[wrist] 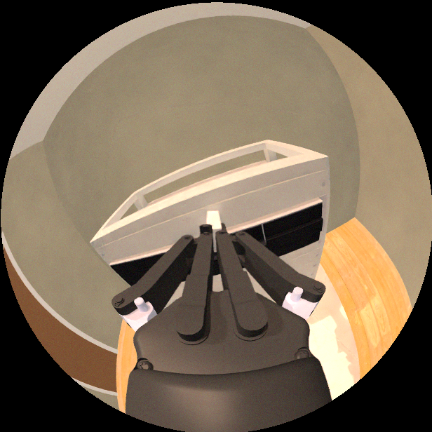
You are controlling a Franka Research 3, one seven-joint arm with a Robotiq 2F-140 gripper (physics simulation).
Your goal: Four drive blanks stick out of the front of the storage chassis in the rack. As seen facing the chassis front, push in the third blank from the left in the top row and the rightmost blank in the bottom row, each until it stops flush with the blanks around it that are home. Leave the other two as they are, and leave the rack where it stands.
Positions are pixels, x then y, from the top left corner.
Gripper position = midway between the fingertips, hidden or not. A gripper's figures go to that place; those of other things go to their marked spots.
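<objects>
With my gripper (212,219), the distance is 0.21 m from the lens. I also see a pale rack (284,204), and the rack is 0.23 m from the lens.
</objects>
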